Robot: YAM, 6 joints.
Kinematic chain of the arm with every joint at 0, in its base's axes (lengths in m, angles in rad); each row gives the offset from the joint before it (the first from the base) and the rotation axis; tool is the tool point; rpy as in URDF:
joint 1: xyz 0 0 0.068 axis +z
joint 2: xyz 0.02 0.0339 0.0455 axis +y
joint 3: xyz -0.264 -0.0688 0 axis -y
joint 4: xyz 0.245 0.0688 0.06 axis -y
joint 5: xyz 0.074 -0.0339 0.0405 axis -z
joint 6: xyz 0.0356 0 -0.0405 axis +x
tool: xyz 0 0 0 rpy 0 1.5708 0
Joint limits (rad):
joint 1: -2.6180..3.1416
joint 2: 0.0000..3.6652
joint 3: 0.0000..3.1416
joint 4: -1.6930..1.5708
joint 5: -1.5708..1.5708
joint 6: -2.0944..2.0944
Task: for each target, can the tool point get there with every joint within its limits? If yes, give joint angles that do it. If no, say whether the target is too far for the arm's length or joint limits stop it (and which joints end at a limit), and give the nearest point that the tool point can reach.
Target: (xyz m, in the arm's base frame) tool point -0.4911 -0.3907 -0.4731
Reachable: no: too far | nearest point -0.3759 -0.2990 -0.2964 | short by 0.230 m
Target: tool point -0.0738 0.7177 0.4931
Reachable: no: too far | nearest point -0.0583 0.5674 0.4114 | short by 0.172 m
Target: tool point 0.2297 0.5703 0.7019
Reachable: no: too far | nearest point 0.1737 0.4313 0.5536 | short by 0.211 m
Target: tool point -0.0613 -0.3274 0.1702
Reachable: yes | joints -1.8035 1.8300 1.2116 -0.8518 -0.4611 1.3292
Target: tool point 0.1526 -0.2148 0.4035
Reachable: yes | joints -0.9958 1.3322 1.5350 -0.9676 -0.3205 -1.0548
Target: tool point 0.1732 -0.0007 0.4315
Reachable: yes | joints -0.2039 0.9216 1.1400 -0.2654 -1.3067 -1.1238
